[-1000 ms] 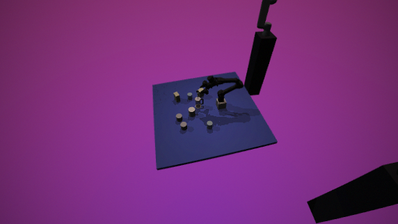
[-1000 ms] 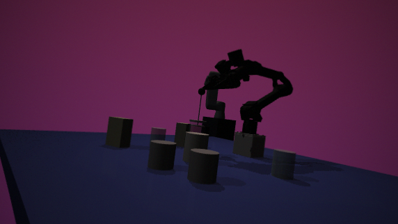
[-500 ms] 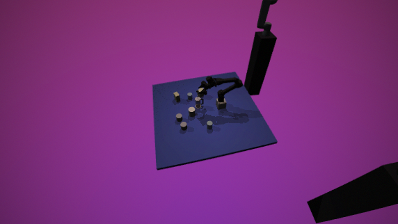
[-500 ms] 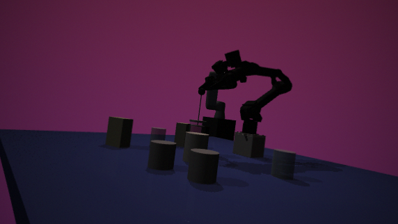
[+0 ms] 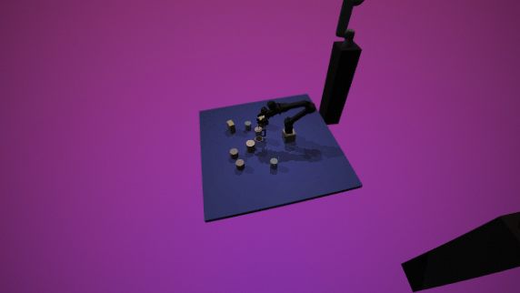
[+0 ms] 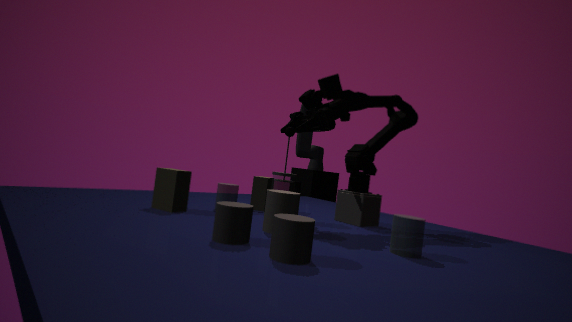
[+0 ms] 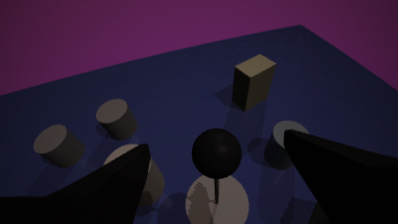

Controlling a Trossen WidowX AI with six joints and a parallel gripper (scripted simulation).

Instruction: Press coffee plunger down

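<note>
Now: the coffee press 13 cm below my gripper tip and 2 cm behind it.
</note>
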